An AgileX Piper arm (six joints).
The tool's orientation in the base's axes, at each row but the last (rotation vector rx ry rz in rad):
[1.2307 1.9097 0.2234]
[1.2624 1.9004 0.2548]
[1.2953 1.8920 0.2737]
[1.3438 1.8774 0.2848]
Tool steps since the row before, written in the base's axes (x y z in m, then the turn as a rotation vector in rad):
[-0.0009 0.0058 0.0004 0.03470 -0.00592 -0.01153]
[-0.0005 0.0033 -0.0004 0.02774 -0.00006 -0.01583]
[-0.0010 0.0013 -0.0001 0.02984 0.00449 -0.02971]
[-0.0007 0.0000 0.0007 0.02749 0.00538 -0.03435]
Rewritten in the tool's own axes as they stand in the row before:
[0.0047 0.0025 -0.0025 -0.00456 0.01406 0.03397]
[0.0031 0.0010 -0.0010 0.00371 0.00973 0.03019]
[0.0013 -0.0002 -0.0010 0.01417 0.00520 0.03957]
[-0.0002 -0.0001 -0.0010 0.01741 0.00121 0.04074]

